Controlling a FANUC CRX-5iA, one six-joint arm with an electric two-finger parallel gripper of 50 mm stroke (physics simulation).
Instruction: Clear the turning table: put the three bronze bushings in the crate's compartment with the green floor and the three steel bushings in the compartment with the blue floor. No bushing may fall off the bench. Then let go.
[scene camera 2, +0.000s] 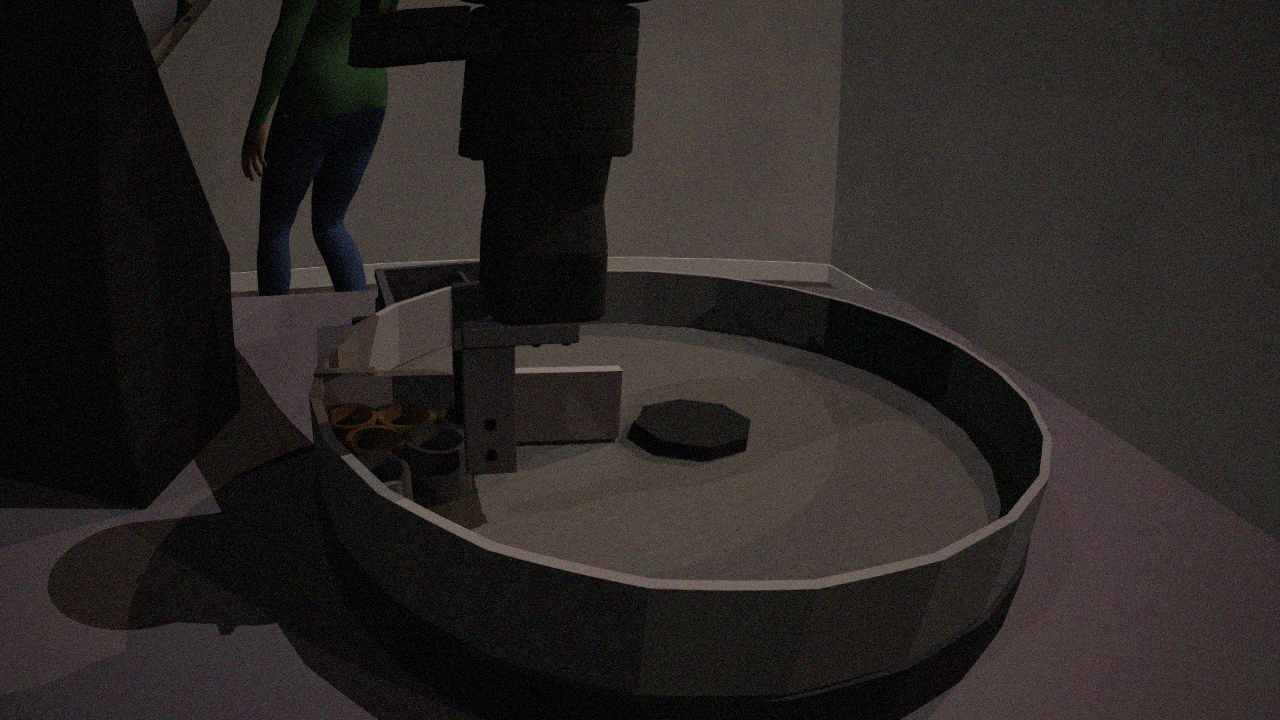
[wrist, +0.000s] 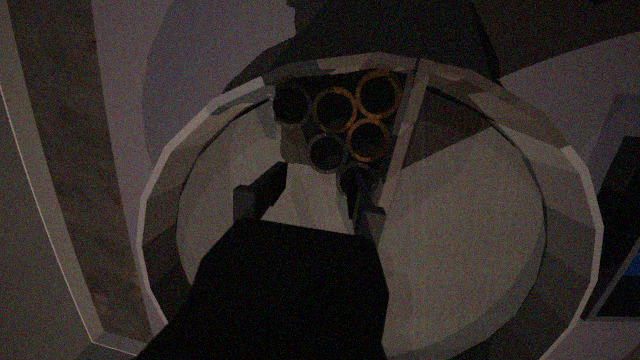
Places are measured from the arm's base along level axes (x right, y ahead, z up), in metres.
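Pixels of known places: gripper, fingertip midpoint: (scene camera 2: 483, 441) (wrist: 317, 180); arm's base, link origin: (scene camera 2: 27, 118).
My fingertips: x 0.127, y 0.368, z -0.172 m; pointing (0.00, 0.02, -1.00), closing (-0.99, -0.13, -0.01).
For each thing: its top centre in the pictures, then the offset to it from my fingertips.
- turning table, top centre: (scene camera 2: 694, 421) (wrist: 348, 285) dy +0.112, dx -0.064, dz -0.017 m
- crate, top centre: (scene camera 2: 472, 279) dy -0.021, dx -0.406, dz -0.028 m
- dark hub, top centre: (scene camera 2: 694, 421) dy +0.112, dx -0.064, dz -0.017 m
Three bronze bushings (scene camera 2: 375, 446) (wrist: 358, 95) stand clustered on the turning table (scene camera 2: 832, 483) (wrist: 465, 225), between its rim and a straight wall. Three steel bushings stand beside them: one (wrist: 291, 123) near the rim, a middle one (scene camera 2: 435, 474) (wrist: 327, 171), and one (wrist: 343, 175) partly hidden by the right finger in the wrist view. My gripper (scene camera 2: 478, 461) (wrist: 317, 180) is open and empty, its fingers low inside the rim beside the cluster. Whether a finger touches a bushing I cannot tell. The crate (scene camera 2: 420, 268) (wrist: 612, 292) shows partly; its blue floor (wrist: 633, 262) shows in the wrist view, its green floor does not.
The straight wall (scene camera 2: 568, 402) (wrist: 400, 160) runs inward from the rim beside the bushings. A dark hub (scene camera 2: 689, 429) sits mid-table. The raised rim (scene camera 2: 733, 584) (wrist: 598, 220) surrounds the table. A large dark block (scene camera 2: 98, 268) stands at the left. A person (scene camera 2: 326, 80) stands behind the bench.
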